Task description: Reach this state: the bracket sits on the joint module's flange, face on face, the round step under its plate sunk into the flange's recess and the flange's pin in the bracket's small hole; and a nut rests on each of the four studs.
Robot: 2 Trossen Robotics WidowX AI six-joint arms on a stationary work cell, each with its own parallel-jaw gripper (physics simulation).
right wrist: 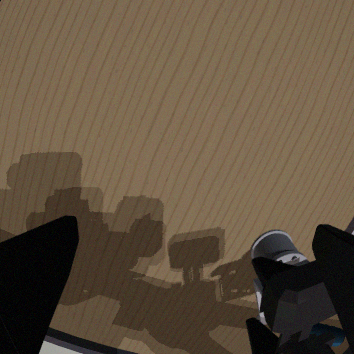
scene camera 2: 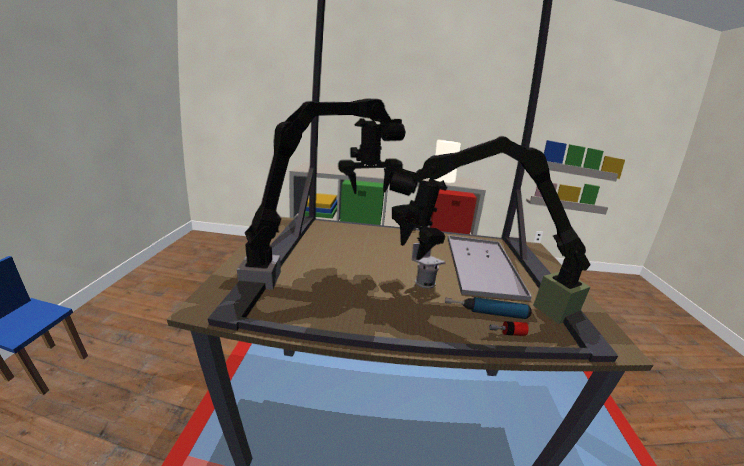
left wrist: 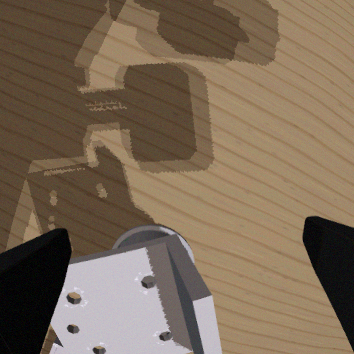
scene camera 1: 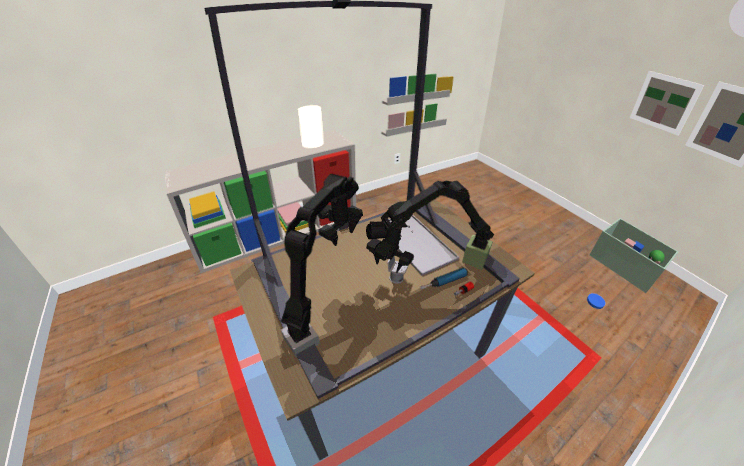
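Where they show: left gripper, fingertip midpoint: (right wrist: 252, 291) (scene camera 2: 409, 252) (left wrist: 188, 236) (scene camera 1: 387, 268); right gripper, fingertip midpoint: (right wrist: 200, 234) (scene camera 2: 369, 192) (scene camera 1: 343, 238); left arm's base, origin of the base link: (scene camera 2: 567, 281) (scene camera 1: 479, 243); right arm's base, origin of the base link: (scene camera 2: 259, 262) (scene camera 1: 299, 332).
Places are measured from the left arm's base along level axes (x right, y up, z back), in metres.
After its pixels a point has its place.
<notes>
The joint module (scene camera 1: 396, 277) @(y -0.066, x 0.257, z -0.330 m) (scene camera 2: 426, 276) @(y -0.062, x 0.245, z -0.321 m) (right wrist: 274, 243) @(y -0.073, x 0.296, z -0.312 m) stands upright on the table. The pale angled bracket (scene camera 1: 400, 266) (scene camera 2: 431, 261) @(y -0.013, x 0.244, z -0.313 m) (left wrist: 112, 310) @(y -0.014, x 0.254, z -0.320 m) is on its top; I cannot tell whether it is face on face. Open holes show in one bracket plate in the left wrist view. The studs and pin cannot be made out. Small nuts (scene camera 2: 486, 251) @(y -0.094, x 0.387, z 0.053 m) lie on the tray (scene camera 2: 494, 282) @(y -0.097, x 0.193, z -0.083 m) (scene camera 1: 436, 257) @(y -0.097, x 0.168, z -0.088 m). My left gripper (scene camera 1: 390, 261) @(y 0.000, x 0.289, z -0.362 m) (scene camera 2: 413, 249) @(y 0.000, x 0.289, z -0.362 m) (left wrist: 188, 236) @(y 0.000, x 0.289, z -0.362 m) is open and empty, close above the bracket. My right gripper (scene camera 1: 343, 236) @(y 0.133, x 0.451, z -0.430 m) (scene camera 2: 370, 191) @(y 0.133, x 0.451, z -0.430 m) (right wrist: 200, 234) @(y 0.133, x 0.451, z -0.430 m) is open and empty, high above the table, left of the module.
A blue-handled tool (scene camera 1: 451, 277) @(y -0.066, x 0.052, z -0.206 m) (scene camera 2: 499, 307) @(y -0.068, x 0.050, z -0.206 m) and a short red-handled tool (scene camera 1: 466, 287) @(y -0.068, x -0.024, z -0.226 m) (scene camera 2: 516, 328) @(y -0.074, x -0.033, z -0.221 m) lie in front of the tray. The left arm stands on a green block (scene camera 1: 476, 252) @(y -0.014, x -0.002, z -0.050 m) (scene camera 2: 561, 296) @(y -0.023, x -0.026, z -0.050 m). A dark frame (scene camera 2: 384, 339) @(y -0.081, x 0.057, z -0.539 m) borders the table. The two grippers are near each other.
</notes>
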